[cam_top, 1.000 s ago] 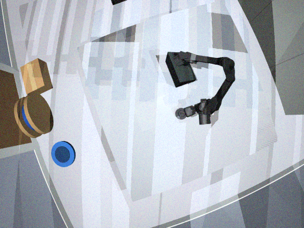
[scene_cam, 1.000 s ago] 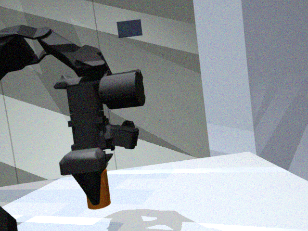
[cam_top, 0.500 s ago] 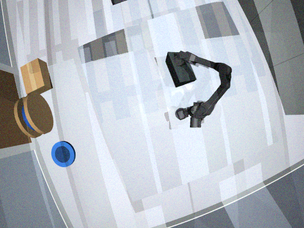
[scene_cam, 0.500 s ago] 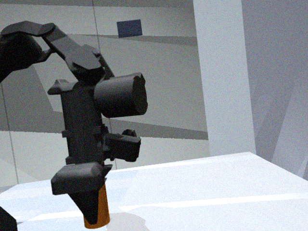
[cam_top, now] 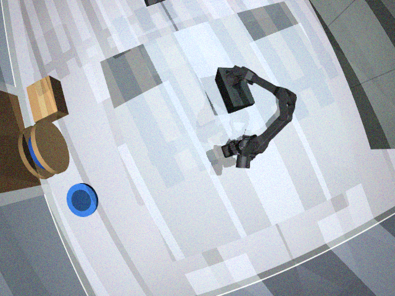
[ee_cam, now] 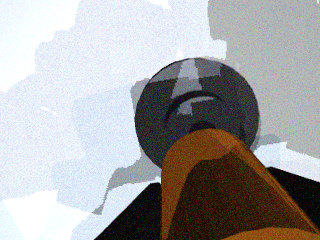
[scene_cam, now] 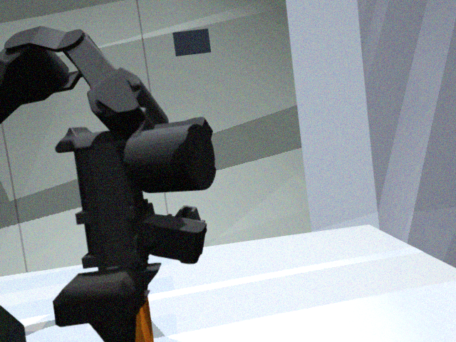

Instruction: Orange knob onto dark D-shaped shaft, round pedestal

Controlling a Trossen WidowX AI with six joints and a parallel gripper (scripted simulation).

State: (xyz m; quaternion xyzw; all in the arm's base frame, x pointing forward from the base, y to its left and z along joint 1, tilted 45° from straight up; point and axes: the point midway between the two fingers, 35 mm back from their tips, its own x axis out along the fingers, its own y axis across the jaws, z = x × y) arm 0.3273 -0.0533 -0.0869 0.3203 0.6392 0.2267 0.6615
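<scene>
The dark shaft is 60 mm below my gripper tip, 10 mm to the right of it and 10 mm ahead of it. Round my gripper tip: orange knob (20 mm above).
</scene>
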